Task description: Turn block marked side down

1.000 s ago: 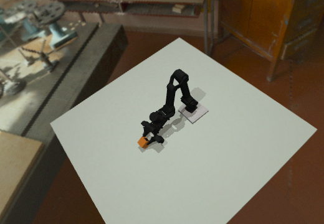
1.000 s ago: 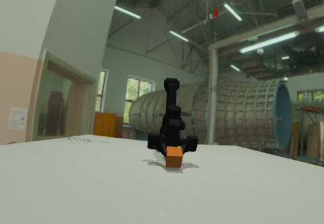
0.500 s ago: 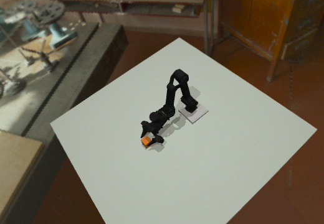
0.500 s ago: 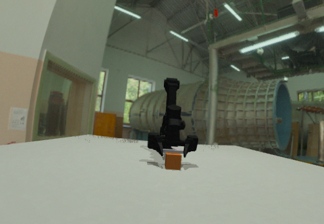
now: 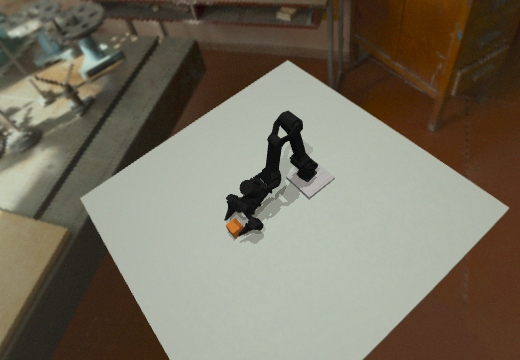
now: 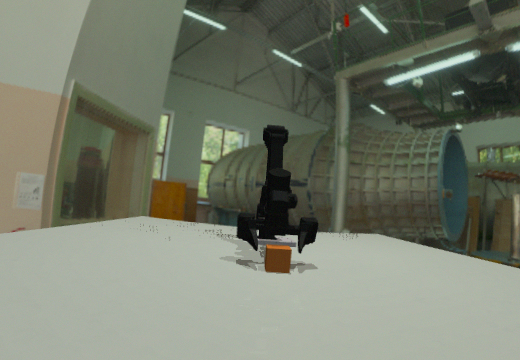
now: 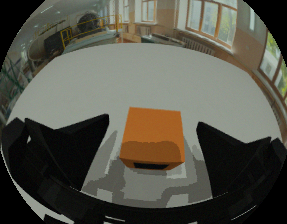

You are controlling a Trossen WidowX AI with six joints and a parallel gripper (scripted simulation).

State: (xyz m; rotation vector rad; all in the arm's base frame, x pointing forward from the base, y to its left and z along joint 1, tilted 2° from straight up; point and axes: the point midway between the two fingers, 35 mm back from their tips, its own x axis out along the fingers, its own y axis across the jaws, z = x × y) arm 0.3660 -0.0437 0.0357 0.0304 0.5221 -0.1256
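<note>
The orange block lies 3 cm behind my gripper tip and 2 cm below it.
</note>
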